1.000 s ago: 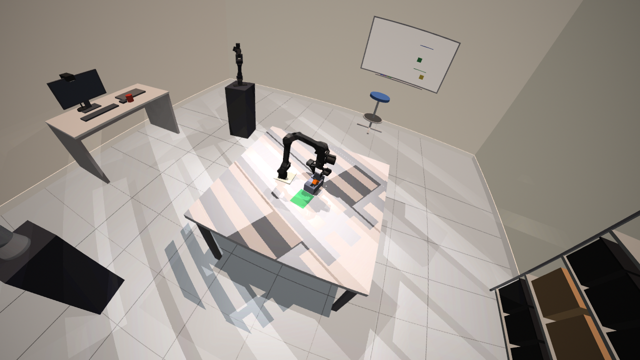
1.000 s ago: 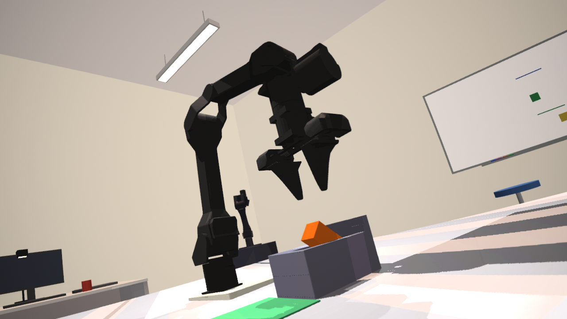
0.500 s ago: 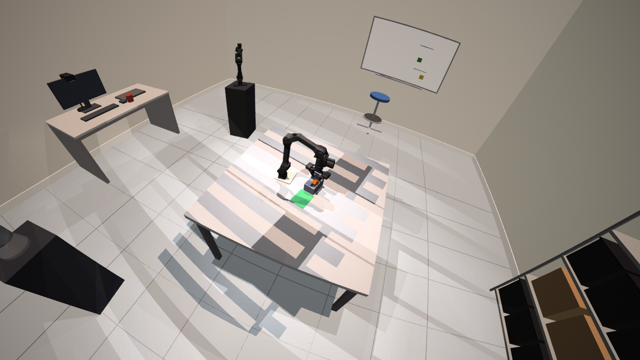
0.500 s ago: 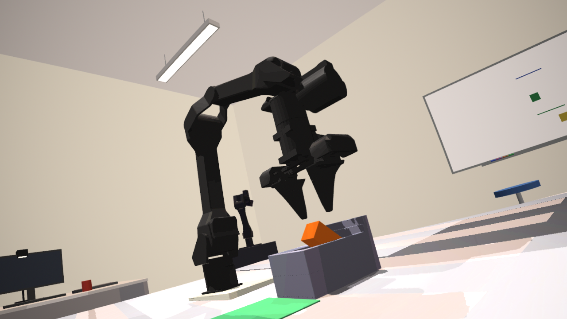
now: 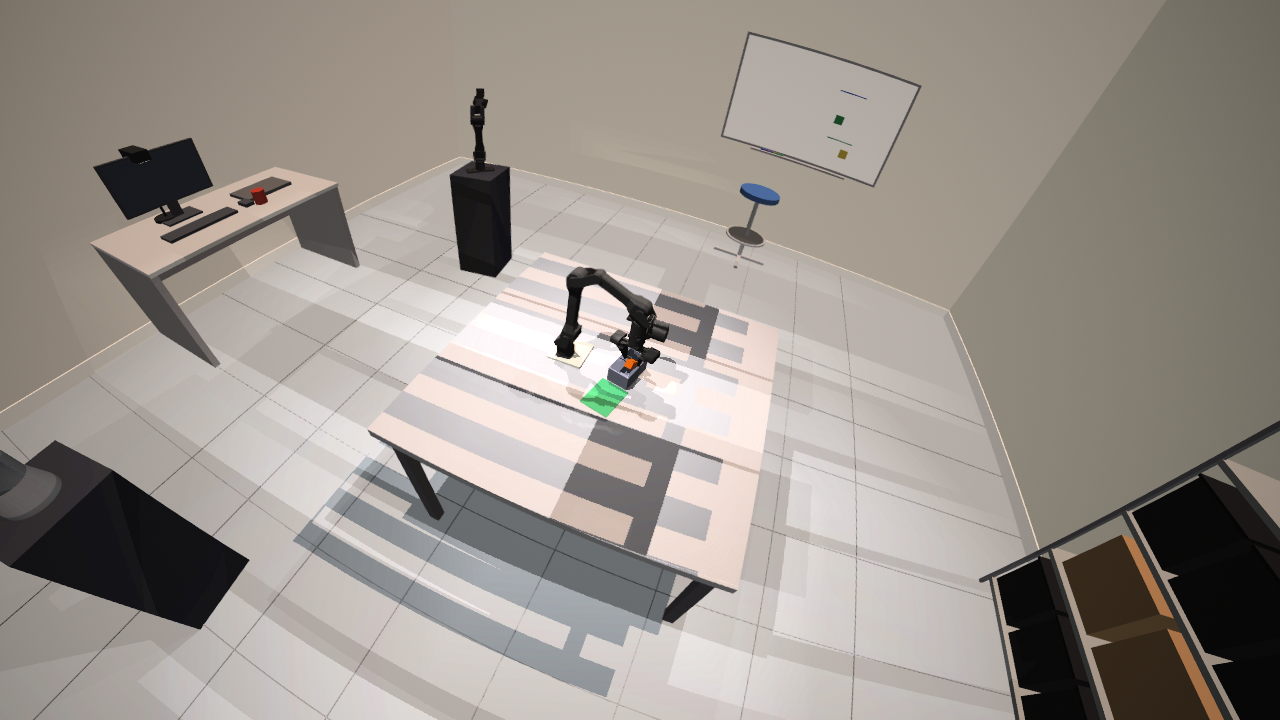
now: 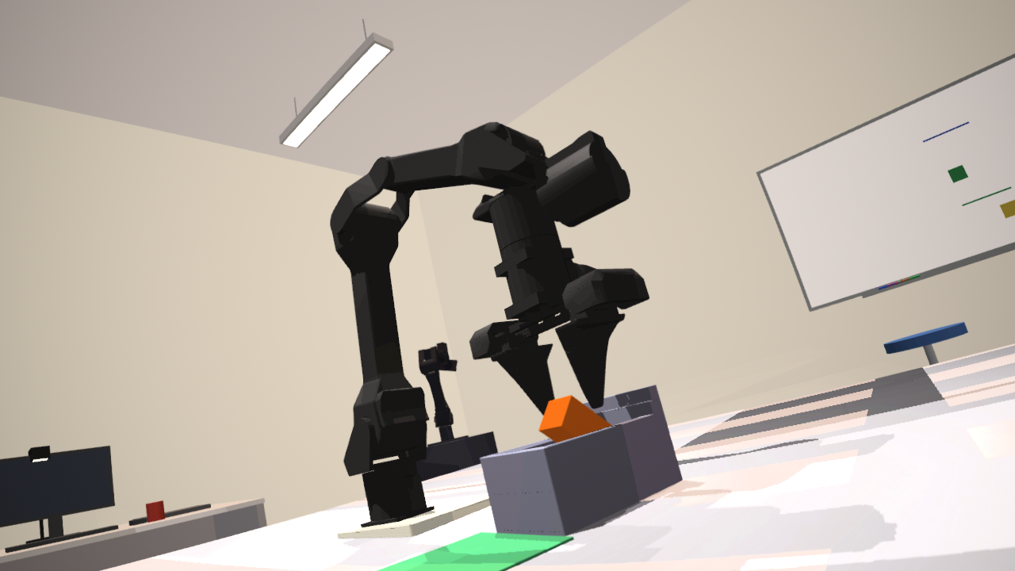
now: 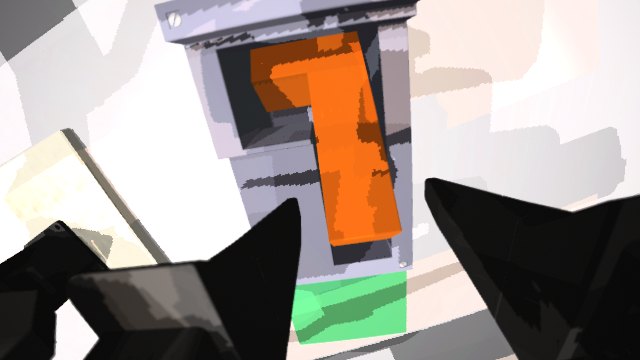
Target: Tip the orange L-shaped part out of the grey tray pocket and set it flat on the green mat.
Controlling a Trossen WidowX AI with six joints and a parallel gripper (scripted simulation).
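Right now my gripper tip is 4 cm to the right of the orange L-shaped part and 4 cm above it. From my gripper tip the other things lie so: green mat: 7 cm behind, 13 cm to the right, 10 cm below.
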